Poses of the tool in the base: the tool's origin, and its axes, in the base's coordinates. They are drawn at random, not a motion.
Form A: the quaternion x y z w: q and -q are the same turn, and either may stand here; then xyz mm.
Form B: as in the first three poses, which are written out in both.
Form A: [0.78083 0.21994 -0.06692 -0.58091 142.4 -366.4 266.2]
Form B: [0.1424 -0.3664 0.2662 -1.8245 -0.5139 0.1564]
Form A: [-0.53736 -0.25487 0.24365 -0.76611 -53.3 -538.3 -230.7]
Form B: [-0.0533 -0.5383 -0.2307 1.1672 0.5536 -0.5292]
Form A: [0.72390 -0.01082 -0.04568 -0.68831 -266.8 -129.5 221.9]
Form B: [-0.2668 -0.1295 0.2219 -1.6199 0.0242 0.1022]
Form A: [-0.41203 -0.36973 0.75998 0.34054 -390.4 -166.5 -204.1]
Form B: [-0.3904 -0.1665 -0.2041 -1.0722 -0.9621 1.9776]
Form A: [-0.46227 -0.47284 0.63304 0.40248 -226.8 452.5 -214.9]
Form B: [-0.2268 0.4525 -0.2149 -1.1681 -1.1948 1.5996]
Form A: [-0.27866 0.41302 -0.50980 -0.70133 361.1 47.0 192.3]
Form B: [0.3611 0.0470 0.1923 0.6204 -0.9196 1.1350]
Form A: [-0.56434 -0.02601 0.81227 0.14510 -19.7 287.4 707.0]
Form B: [-0.0197 0.2874 0.7070 -1.6258 -0.0749 2.3400]
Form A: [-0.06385 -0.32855 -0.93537 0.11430 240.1 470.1 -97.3]
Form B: [0.2401 0.4701 -0.0973 -0.1872 -0.9632 -2.7422]
